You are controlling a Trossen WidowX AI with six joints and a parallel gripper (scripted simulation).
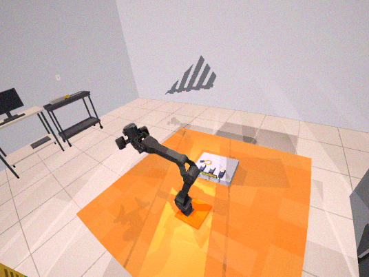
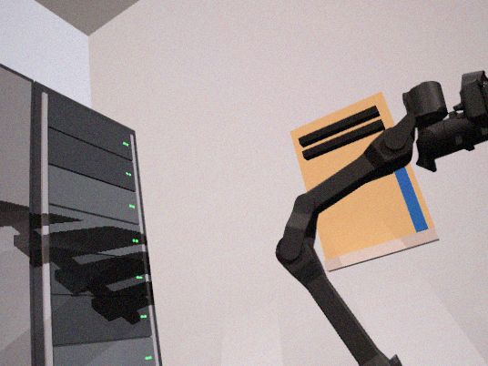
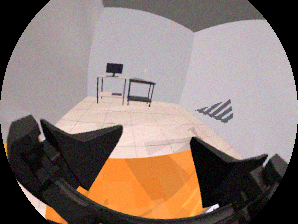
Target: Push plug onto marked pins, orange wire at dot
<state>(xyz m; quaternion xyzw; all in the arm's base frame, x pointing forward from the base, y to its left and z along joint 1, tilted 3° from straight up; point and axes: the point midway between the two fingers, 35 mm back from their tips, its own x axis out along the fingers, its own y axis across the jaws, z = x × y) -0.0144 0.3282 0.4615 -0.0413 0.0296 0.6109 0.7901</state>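
Right now the holder is 460 mm ahead of my gripper tip, 430 mm below it and 300 mm to the right of it.
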